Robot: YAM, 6 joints.
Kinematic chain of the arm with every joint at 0, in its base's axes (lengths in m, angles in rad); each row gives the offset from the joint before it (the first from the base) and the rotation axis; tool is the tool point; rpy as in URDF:
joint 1: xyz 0 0 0.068 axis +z
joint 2: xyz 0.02 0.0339 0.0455 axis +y
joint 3: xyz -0.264 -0.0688 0 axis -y
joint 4: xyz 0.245 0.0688 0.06 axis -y
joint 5: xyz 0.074 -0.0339 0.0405 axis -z
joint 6: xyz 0.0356 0 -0.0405 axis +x
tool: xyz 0 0 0 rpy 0 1.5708 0
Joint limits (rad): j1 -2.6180..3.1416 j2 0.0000..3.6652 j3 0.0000..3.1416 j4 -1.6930..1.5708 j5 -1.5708..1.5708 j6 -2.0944..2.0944
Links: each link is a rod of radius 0.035 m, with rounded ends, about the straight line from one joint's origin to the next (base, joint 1, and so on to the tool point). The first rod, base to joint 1, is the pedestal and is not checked.
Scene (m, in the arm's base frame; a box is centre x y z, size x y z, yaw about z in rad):
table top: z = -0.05
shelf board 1: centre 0.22 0.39 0.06 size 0.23 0.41 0.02 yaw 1
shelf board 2: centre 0.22 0.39 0.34 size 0.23 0.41 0.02 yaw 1
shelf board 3: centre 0.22 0.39 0.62 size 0.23 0.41 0.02 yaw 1
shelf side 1: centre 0.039 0.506 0.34 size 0.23 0.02 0.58 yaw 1
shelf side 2: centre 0.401 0.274 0.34 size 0.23 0.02 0.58 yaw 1
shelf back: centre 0.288 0.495 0.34 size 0.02 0.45 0.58 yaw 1
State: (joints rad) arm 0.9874 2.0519 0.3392 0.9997 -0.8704 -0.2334
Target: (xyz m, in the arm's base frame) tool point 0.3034 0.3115 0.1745
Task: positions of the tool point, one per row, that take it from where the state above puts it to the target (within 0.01 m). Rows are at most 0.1 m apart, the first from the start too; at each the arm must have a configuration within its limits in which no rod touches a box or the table.
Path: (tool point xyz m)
1: 0.1648 0.1917 0.1042
2: 0.1949 0.1425 0.1745
3: 0.2400 0.1935 0.1852
4: 0.2770 0.2507 0.1850
5: 0.3034 0.3115 0.1745

